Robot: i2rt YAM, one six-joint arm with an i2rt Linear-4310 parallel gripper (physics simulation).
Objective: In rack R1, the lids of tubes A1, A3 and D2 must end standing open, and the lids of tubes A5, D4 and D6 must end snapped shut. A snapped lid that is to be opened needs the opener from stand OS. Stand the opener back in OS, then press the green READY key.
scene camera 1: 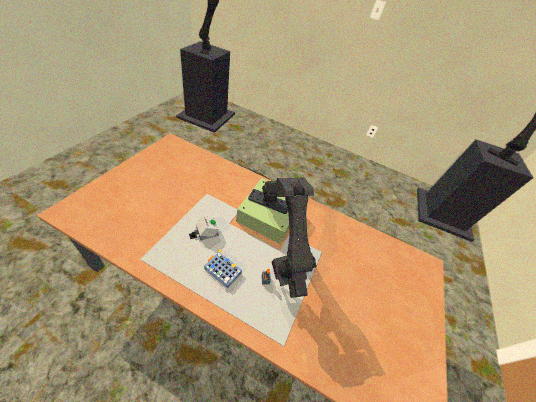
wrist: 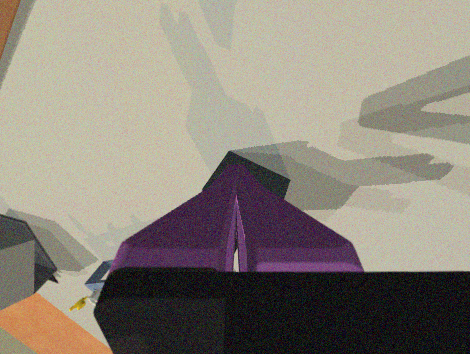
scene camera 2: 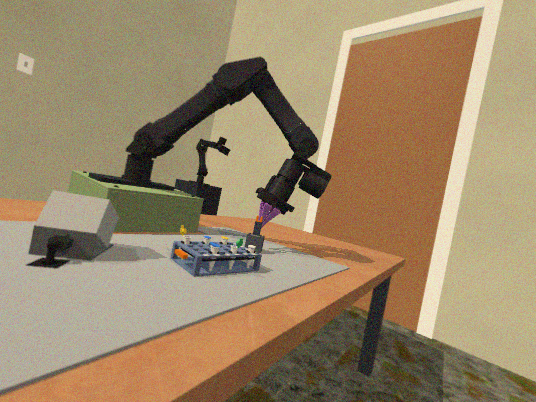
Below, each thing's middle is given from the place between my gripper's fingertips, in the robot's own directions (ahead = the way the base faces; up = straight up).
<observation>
My hand is 370 mm to the left of the grey device with green button (scene camera 2: 73,226) and 70 mm past it.
</observation>
